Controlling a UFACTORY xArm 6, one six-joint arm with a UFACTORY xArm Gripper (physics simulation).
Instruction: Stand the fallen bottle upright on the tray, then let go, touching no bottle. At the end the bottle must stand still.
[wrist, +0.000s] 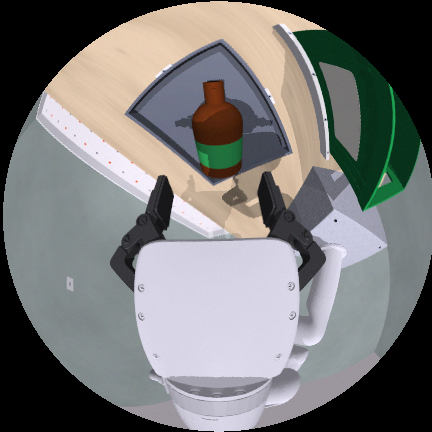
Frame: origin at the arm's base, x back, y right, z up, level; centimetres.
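Seen in the pictures: gripper, between the fingertips: (214, 181); arm's base, origin of its link: (330, 251).
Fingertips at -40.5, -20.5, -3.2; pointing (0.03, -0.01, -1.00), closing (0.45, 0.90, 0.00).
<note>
Offsets run from my fingertips to a thing's middle, as dx, dy, dz. "spot": to the spot under its first point.
A brown bottle @[+0.0, +0.5, -11.3] (216, 122) with a green label lies on its side along the diagonal of the grey tray @[spot: +0.0, -8.7, -13.8] (172, 144). Its neck points to the top of the view and its base to the tray's corner nearest my fingers. A dark scalloped shape shows on the tray floor at both sides of the bottle; what it is I cannot tell. My gripper (214, 181) is open and empty. In the view its fingertips stand left and right of the bottle's base end, apart from it. The gap in depth to the bottle is hard to tell, and its underside is hidden.
A green crate (377, 100) stands at the right, with a thin grey rail @[-0.4, +19.2, -14.0] (322, 112) between it and the tray. A grey box (345, 237) is at the lower right. A white dotted panel (117, 162) runs along the left table edge.
</note>
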